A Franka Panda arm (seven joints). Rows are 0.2 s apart.
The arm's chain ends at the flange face. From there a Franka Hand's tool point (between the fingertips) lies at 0.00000 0.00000 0.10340 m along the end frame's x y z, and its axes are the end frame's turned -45 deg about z.
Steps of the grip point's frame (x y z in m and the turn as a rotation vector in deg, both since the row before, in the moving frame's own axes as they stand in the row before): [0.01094, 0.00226, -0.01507, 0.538, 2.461, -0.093]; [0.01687, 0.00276, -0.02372, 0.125, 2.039, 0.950]
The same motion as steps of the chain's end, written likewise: [0.00688, -0.00231, -0.01497, 2.121, 1.360, -0.093]; [0.01142, -0.00724, -0.02365, 1.530, 1.353, 0.950]
